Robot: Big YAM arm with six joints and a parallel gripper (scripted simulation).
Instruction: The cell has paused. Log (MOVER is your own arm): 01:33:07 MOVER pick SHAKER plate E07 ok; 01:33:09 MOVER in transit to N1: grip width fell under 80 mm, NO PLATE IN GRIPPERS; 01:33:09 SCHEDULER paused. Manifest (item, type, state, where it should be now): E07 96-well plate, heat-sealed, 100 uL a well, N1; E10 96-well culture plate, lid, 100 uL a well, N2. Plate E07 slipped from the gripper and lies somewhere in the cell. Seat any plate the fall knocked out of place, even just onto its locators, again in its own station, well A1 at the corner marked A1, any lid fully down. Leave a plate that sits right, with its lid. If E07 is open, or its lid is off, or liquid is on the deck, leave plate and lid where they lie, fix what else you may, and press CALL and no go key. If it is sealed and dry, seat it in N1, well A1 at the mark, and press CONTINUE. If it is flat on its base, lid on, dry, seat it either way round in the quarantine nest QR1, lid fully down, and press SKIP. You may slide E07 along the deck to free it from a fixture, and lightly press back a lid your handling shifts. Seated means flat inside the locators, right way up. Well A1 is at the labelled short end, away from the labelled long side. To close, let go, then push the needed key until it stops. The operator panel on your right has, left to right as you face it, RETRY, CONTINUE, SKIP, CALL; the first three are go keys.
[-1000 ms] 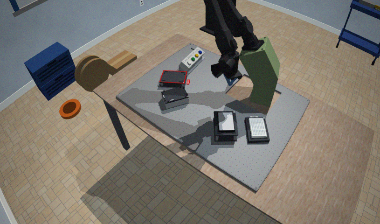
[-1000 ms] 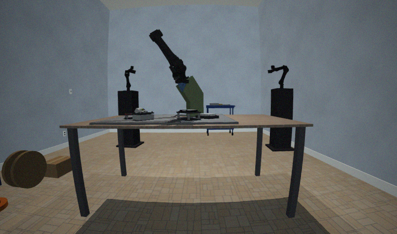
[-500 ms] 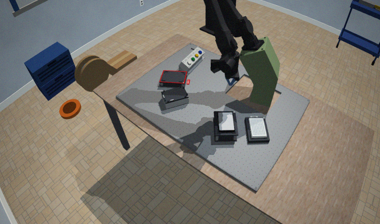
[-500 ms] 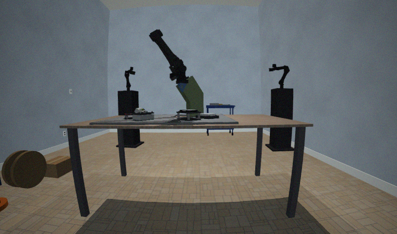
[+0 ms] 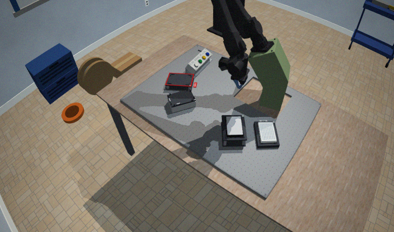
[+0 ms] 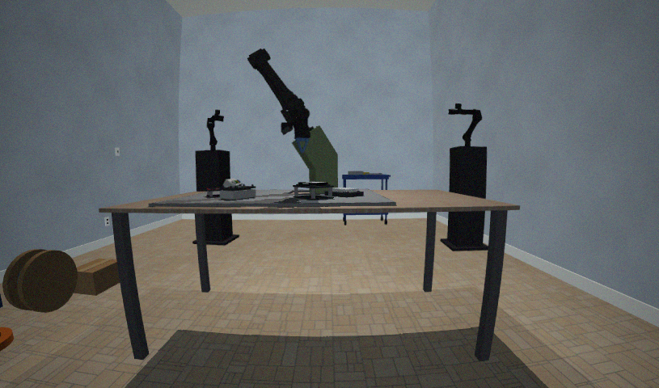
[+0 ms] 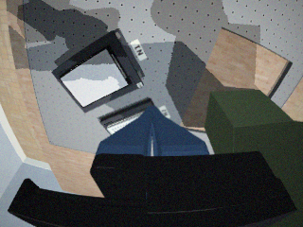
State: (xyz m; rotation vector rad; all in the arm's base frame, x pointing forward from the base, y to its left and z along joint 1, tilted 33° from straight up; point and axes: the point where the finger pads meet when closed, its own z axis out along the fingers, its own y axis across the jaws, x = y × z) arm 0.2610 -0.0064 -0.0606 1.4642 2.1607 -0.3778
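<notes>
The green continue key lies 19 cm behind my hand, 45 cm to the right of it and 16 cm below it. Round my hand: grey retry key (14 cm behind, 44 cm to the right, 16 cm below); then yellow skip key (23 cm behind, 46 cm to the right, 16 cm below); then plate E07 (10 cm ahead, 7 cm to the left, 16 cm below).
</notes>
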